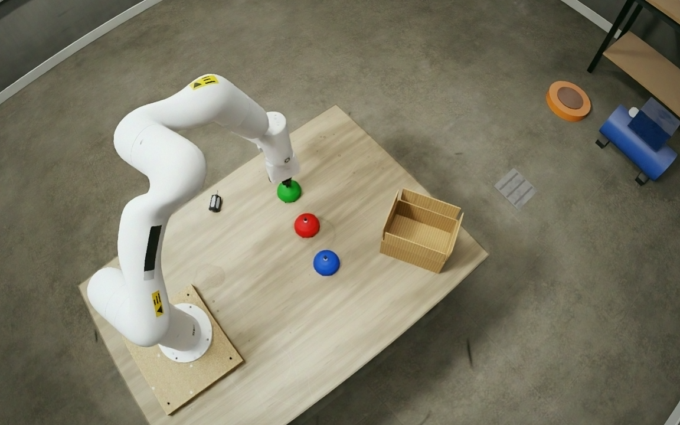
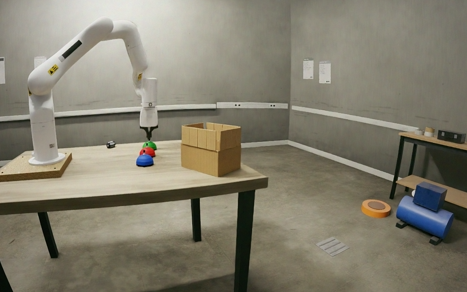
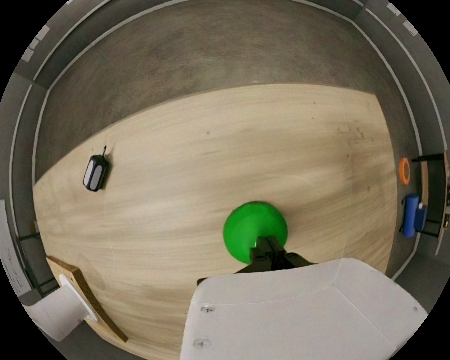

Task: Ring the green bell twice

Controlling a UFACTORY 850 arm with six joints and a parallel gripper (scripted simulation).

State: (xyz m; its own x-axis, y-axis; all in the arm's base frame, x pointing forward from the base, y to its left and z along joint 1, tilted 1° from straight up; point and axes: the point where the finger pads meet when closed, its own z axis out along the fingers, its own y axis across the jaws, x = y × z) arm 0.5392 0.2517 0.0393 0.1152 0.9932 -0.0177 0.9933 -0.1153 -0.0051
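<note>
Right now my hand is 4 cm above the green bell. Also, from my hand: blue bell (3 cm behind, 29 cm to the right, 4 cm below); then red bell (2 cm behind, 14 cm to the right, 4 cm below); then black object (24 cm behind, 12 cm to the left, 6 cm below).
</note>
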